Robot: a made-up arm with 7 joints.
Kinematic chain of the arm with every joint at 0, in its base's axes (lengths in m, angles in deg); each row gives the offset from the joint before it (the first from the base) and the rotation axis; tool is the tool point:
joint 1: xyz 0 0 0.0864 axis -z
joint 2: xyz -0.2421 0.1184 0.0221 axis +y
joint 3: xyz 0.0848 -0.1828 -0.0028 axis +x
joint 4: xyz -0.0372 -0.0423 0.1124 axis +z
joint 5: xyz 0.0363 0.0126 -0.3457 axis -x
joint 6: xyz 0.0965 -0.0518 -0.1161 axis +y
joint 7: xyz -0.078 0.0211 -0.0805 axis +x
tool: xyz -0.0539 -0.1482 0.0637
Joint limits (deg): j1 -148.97..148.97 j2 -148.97..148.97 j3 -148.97..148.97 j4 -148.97..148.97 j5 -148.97..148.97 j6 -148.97..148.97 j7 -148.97..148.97
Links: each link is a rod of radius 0.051 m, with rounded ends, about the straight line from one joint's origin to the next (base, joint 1, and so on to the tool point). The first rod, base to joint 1, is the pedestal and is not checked.
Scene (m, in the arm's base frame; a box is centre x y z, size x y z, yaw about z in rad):
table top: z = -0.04
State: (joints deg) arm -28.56 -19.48 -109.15 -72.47 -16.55 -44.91 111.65
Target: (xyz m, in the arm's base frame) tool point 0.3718 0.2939 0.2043
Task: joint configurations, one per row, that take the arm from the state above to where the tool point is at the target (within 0.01 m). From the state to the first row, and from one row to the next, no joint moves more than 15 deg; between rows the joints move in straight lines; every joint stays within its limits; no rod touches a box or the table.
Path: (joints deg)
1: -42.45 -5.83 -113.58 -70.88 -24.91 -47.73 114.49
2: -56.35 7.82 -118.01 -69.30 -33.27 -50.55 117.33
3: -70.24 21.47 -122.44 -67.71 -41.64 -53.37 120.17
4: -84.13 35.12 -126.88 -66.12 -50.00 -56.19 123.01

